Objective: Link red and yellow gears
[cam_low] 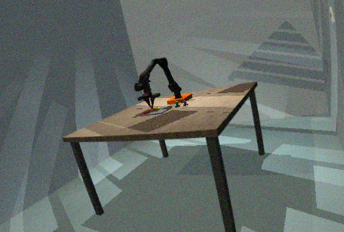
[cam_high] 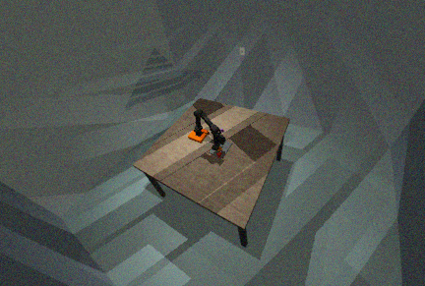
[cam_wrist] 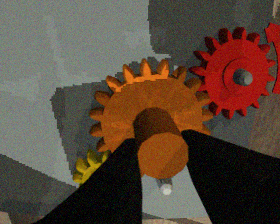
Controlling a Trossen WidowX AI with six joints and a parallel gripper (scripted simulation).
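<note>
The yellow gear is 4 cm behind my gripper tip, 3 cm to the left of it and 3 cm below it. From my gripper tip the other things lie so: green gear (8 cm behind, 20 cm to the left, 3 cm below); then orange gear (1 cm below); then red gear (2 cm ahead, 5 cm to the right, 3 cm below).
</note>
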